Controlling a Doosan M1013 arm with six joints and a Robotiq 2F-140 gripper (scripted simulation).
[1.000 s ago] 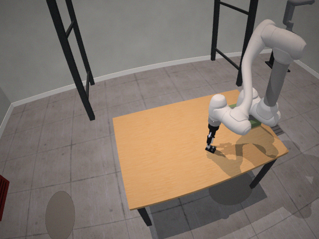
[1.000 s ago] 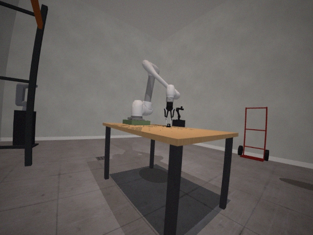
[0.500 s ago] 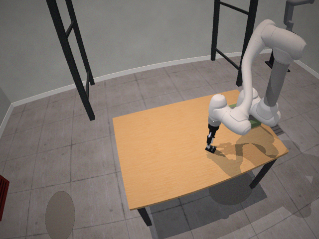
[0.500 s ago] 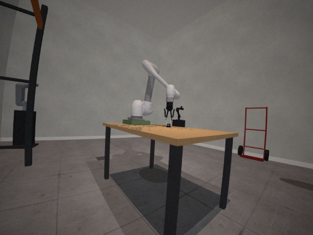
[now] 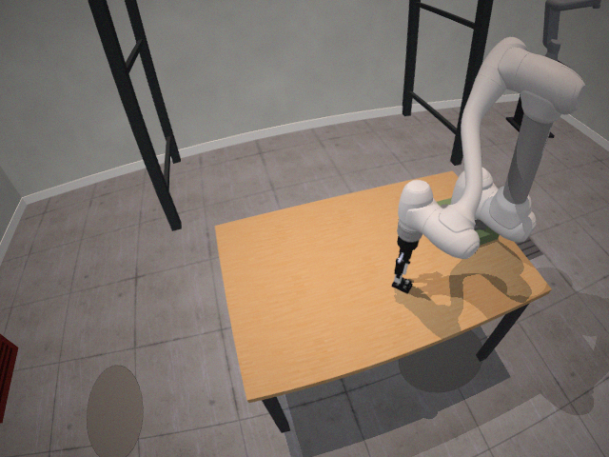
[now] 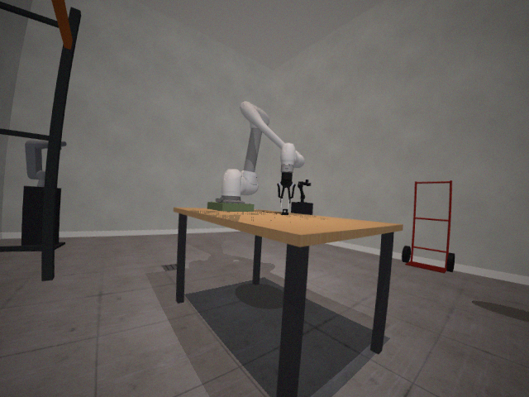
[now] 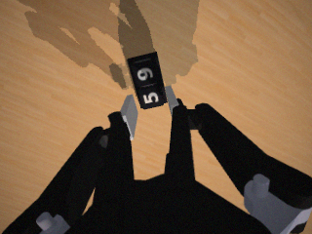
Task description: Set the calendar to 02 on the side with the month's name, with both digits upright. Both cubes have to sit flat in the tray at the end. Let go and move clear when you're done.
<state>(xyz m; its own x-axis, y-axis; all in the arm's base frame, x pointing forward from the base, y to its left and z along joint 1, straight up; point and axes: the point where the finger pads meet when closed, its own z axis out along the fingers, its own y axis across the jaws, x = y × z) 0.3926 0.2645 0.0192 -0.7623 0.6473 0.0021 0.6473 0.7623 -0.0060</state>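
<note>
My gripper is now 6 cm above the black number cube.
</note>
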